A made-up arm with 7 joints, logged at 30 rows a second.
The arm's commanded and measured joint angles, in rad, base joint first. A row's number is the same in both.
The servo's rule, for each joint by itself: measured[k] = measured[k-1] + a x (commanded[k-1-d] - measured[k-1]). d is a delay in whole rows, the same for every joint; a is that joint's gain. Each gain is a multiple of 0.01, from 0.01 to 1. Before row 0 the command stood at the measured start. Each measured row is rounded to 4 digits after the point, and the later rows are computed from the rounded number. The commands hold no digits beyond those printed.
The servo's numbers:
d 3
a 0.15 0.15 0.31 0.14 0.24 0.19 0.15
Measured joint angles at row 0:
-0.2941 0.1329 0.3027 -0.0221 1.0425 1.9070 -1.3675
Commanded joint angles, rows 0 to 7:
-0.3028 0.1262 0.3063 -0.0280 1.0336 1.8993 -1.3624
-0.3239 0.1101 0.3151 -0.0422 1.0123 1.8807 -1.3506
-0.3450 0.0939 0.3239 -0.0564 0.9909 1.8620 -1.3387
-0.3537 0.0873 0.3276 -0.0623 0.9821 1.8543 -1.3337
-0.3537 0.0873 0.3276 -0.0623 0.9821 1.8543 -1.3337
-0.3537 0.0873 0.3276 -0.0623 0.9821 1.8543 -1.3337
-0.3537 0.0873 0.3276 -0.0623 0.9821 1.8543 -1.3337
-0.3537 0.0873 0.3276 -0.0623 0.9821 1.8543 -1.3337
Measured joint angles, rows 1 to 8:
-0.2941 0.1329 0.3027 -0.0221 1.0425 1.9070 -1.3675
-0.2941 0.1329 0.3027 -0.0221 1.0425 1.9070 -1.3675
-0.2941 0.1329 0.3027 -0.0221 1.0425 1.9070 -1.3675
-0.2954 0.1319 0.3038 -0.0229 1.0404 1.9055 -1.3667
-0.2997 0.1286 0.3073 -0.0256 1.0337 1.9008 -1.3643
-0.3065 0.1234 0.3124 -0.0299 1.0234 1.8934 -1.3605
-0.3136 0.1180 0.3171 -0.0344 1.0135 1.8860 -1.3565
-0.3196 0.1134 0.3204 -0.0383 1.0060 1.8800 -1.3531

